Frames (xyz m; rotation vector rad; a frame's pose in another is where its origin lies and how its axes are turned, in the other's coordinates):
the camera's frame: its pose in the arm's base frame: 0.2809 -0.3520 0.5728 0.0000 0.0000 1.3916
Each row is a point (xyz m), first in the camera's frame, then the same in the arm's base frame.
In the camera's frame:
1: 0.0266 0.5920 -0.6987
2: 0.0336 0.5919 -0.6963
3: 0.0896 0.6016 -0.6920
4: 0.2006 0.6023 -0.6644
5: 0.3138 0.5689 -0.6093
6: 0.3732 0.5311 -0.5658
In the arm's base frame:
1: -0.2969 -0.2203 -0.1259
2: -0.2955 -0.2134 -0.1235
3: -0.2951 -0.1566 -0.1192
4: -0.2760 -0.0473 -0.0916
5: -0.2230 0.0582 -0.0365
6: -0.1752 0.1099 0.0070

